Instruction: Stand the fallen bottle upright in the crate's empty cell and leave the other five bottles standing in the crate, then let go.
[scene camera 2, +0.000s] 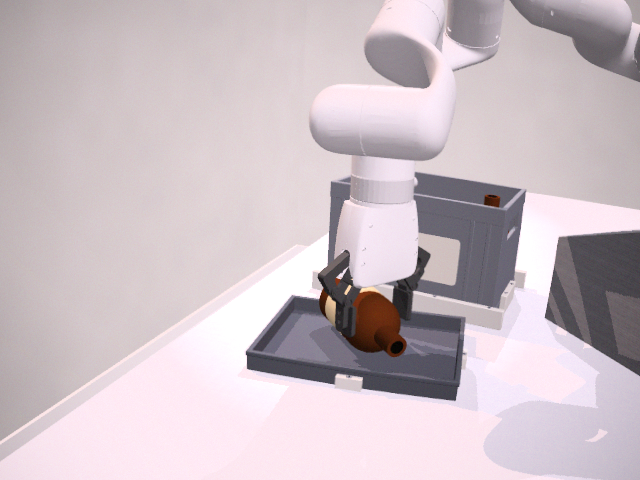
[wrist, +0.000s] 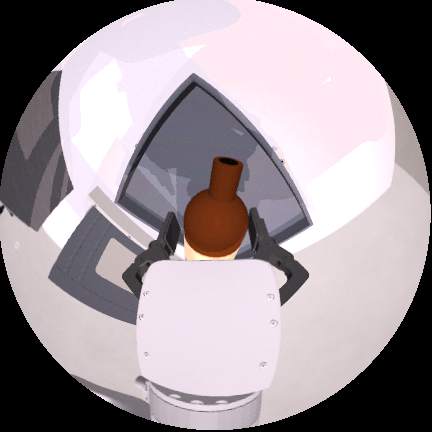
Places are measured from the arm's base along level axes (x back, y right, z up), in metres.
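Pixels of known places: gripper, between the fingertips: (scene camera 2: 374, 325) (wrist: 211, 218).
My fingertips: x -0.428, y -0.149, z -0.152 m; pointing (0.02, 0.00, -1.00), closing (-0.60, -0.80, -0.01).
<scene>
Ahead of a thing's pixels: the offset from my fingertips to its top centre. "*": to the spot under its first point.
The fallen brown bottle @(dy +0.003, dx -0.008, dz +0.041 m) (scene camera 2: 377, 320) (wrist: 216, 220) with a cream label lies on its side in the shallow grey tray @(dy -0.002, dx -0.009, dz -0.013 m) (scene camera 2: 299, 370) (wrist: 185, 125). Its neck points toward the scene camera, and up in the wrist view. My gripper (scene camera 2: 375, 313) (wrist: 211, 218) is open, with one finger on each side of the bottle's body; a small gap shows beside each finger in the wrist view. The grey crate @(dy +0.259, dx +0.026, dz +0.136 m) (scene camera 2: 480, 248) (wrist: 75, 265) stands upright behind the tray. One brown bottle neck @(* dy +0.277, dx +0.120, dz +0.120 m) (scene camera 2: 491, 200) shows inside it at the right; its cells and other bottles are hidden.
Low pale rails @(* dy +0.142, dx +0.098, dz -0.013 m) (scene camera 2: 460, 305) (wrist: 120, 220) run around the crate's base. A small pale block @(* dy -0.105, dx -0.001, dz -0.028 m) (scene camera 2: 348, 382) sits against the tray's front wall. A large dark grey block (scene camera 2: 594, 294) (wrist: 37, 150) stands to the right in the scene view. A wall rises at the left.
</scene>
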